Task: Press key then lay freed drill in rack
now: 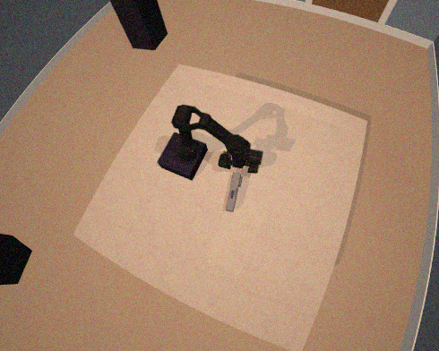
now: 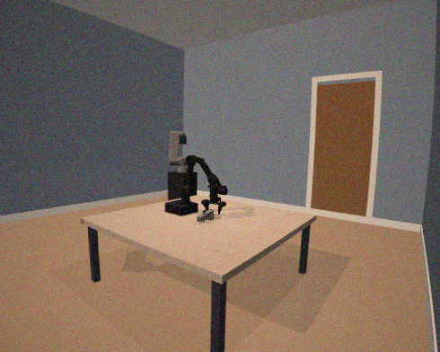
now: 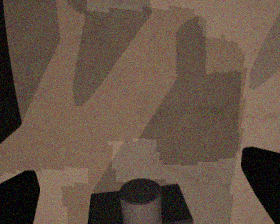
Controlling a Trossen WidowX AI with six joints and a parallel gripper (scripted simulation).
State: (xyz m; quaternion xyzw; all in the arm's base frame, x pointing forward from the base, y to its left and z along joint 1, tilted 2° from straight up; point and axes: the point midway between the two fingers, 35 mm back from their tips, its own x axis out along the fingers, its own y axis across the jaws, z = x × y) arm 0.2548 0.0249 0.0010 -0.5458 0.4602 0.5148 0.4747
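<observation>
Now: the drill 6 cm to the right of my gripper tip and 2 cm above it. Round my gripper tip: dark block (8 cm behind, 4 cm to the left, 1 cm below).
</observation>
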